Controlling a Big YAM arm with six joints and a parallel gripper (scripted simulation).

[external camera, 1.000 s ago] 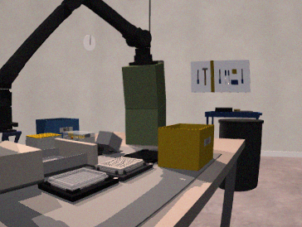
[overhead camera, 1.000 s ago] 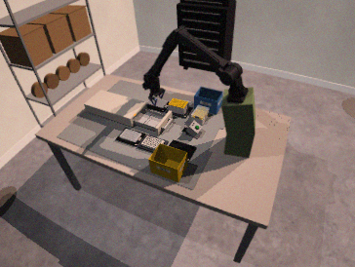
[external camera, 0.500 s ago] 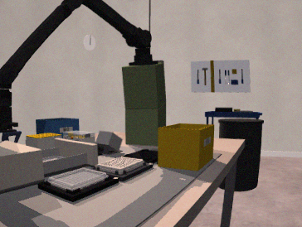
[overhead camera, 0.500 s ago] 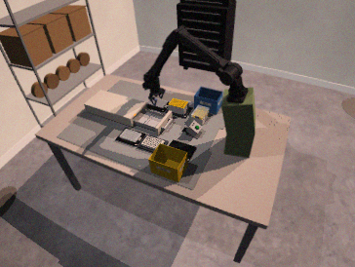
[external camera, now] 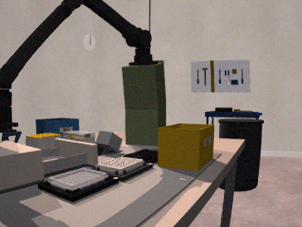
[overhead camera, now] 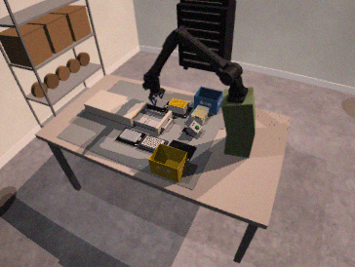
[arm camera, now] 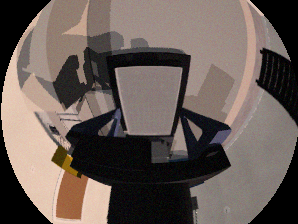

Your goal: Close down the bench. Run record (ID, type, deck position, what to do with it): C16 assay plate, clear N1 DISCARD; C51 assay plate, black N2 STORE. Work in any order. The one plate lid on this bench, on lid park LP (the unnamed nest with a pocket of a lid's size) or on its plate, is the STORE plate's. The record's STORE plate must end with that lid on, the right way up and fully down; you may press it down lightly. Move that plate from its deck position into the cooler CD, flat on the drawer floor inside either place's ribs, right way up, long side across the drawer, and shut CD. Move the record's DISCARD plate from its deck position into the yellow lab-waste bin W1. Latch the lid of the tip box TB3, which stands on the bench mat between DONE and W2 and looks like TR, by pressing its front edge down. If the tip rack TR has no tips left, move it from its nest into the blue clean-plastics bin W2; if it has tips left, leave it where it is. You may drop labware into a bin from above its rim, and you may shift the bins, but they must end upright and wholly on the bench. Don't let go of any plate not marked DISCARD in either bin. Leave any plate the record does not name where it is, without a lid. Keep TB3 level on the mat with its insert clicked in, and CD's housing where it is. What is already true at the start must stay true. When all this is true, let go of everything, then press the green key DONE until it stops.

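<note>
My hand is 2 cm above the black plate. Round my hand: black nest N2: 3 cm below; then yellow-topped tip rack TR: 18 cm behind, 1 cm to the right, 1 cm above; then clear plate lid: 1 cm below.
</note>
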